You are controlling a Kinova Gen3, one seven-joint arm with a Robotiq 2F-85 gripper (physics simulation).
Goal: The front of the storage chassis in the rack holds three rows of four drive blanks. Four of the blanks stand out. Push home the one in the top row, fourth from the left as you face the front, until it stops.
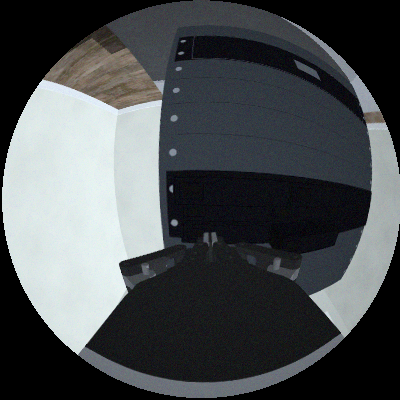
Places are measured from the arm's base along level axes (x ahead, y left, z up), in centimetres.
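Pixels of known places: gripper, fingertip midpoint: [209, 239].
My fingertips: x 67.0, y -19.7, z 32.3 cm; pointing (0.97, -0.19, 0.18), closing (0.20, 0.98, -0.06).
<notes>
Ahead of a thing's pixels: the offset from my fingertips to its top centre. "spot": to the spot under its first point.
The storage chassis {spot: dx -2.6, dy +3.0, dz -5.6 cm} [240, 200] is the black band across the lower part of the rack front. Its blanks are nearly as dark as the chassis, and their rows and edges are too dark to tell apart. A dark block {spot: dx -1.2, dy +11.4, dz -1.5 cm} [305, 237] stands out at the chassis's lower right; which blank or blanks it is, I cannot tell. My gripper [209, 239] is shut and empty. Its fingertips show over the lower edge of the chassis, left of the dark block. The gripper body hides what lies below.
The dark grey rack [270, 120] has plain panels above the chassis and a row of round light screws down its left edge. A black unit [240, 50] with a light label {spot: dx +4.9, dy +18.0, dz -30.0 cm} [307, 69] sits near the top. Pale walls [60, 200] stand at both sides, with brown wooden floor [115, 85] at upper left.
</notes>
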